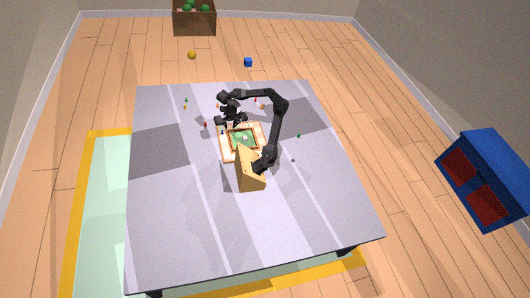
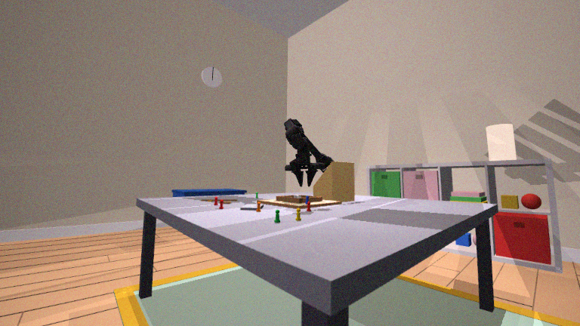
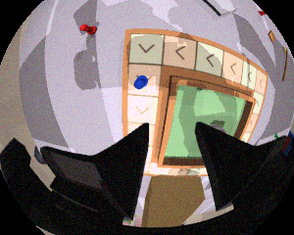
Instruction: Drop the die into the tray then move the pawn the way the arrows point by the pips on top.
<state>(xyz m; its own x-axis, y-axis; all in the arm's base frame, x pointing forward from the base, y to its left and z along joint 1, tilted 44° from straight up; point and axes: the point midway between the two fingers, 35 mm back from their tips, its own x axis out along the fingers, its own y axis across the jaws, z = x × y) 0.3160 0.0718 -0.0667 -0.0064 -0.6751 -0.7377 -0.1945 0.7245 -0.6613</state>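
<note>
My gripper tip is now 2 cm short of the blue pawn, 4 cm to the right of it and 6 cm above it. Round my gripper tip: dice tray (3 cm behind, 8 cm to the right, 8 cm below); then orange pawn (26 cm ahead, 5 cm to the left, 7 cm below); then white die (3 cm behind, 9 cm to the right, 6 cm below).
</note>
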